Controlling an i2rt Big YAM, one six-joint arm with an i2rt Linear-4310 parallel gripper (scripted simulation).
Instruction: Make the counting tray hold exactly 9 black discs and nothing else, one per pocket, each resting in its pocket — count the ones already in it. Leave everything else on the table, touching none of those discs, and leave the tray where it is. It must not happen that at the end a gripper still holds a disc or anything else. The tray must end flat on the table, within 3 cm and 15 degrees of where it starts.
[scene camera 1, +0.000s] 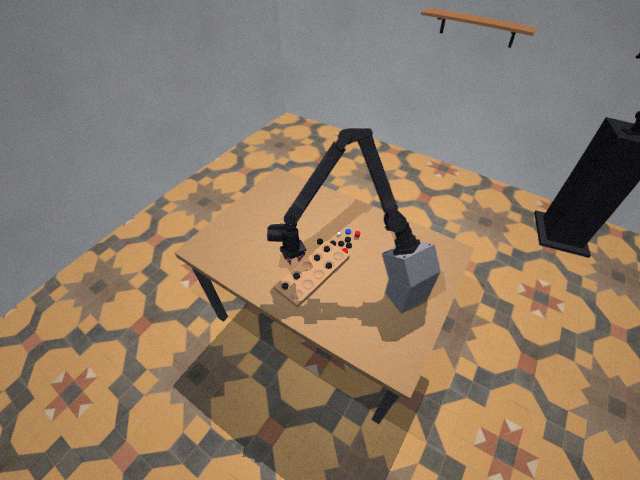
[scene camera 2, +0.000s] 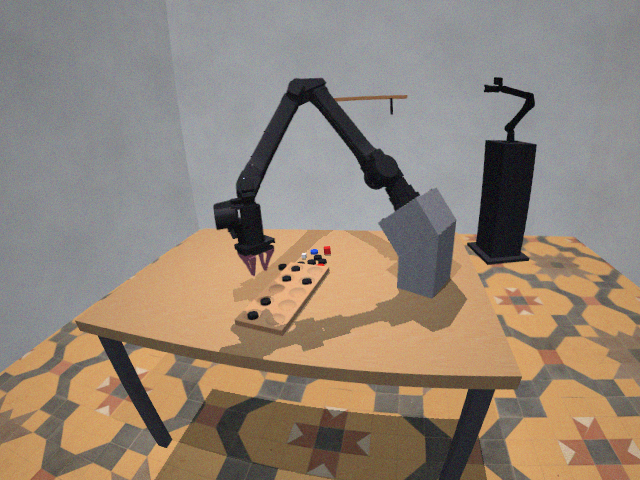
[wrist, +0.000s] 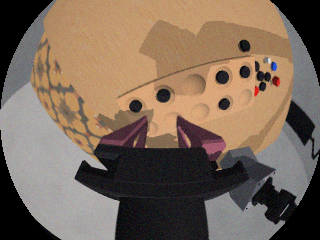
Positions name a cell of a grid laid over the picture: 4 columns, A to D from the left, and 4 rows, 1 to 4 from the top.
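You'd see the gripper (scene camera 2: B3) here, and the gripper (wrist: C2) is visible from the wrist as well. There's also a wooden counting tray (scene camera 2: B3), and that same wooden counting tray (scene camera 1: B3), (wrist: C2) is visible too.
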